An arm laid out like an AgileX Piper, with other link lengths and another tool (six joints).
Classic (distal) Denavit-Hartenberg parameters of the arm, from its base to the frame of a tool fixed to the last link. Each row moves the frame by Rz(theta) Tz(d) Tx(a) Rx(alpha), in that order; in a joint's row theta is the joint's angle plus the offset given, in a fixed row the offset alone. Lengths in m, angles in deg.
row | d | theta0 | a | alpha
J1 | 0.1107 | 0 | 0 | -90
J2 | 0 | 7.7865 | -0.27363 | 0
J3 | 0 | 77.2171 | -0.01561 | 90
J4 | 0.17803 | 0 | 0 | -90
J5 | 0 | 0 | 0 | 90
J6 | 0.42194 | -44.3 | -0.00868 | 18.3
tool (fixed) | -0.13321 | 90 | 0 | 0
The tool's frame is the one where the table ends.
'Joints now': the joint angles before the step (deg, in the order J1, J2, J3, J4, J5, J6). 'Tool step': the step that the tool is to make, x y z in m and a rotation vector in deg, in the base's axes. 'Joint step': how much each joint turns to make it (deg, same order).
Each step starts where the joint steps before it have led.
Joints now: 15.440 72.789 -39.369 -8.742 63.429 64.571
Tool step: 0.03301 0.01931 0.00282 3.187 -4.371 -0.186
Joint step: 0.001 2.360 -1.983 1.766 -5.489 0.001
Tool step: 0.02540 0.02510 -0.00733 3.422 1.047 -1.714
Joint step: 0.040 7.587 -3.921 3.975 -3.581 -0.003
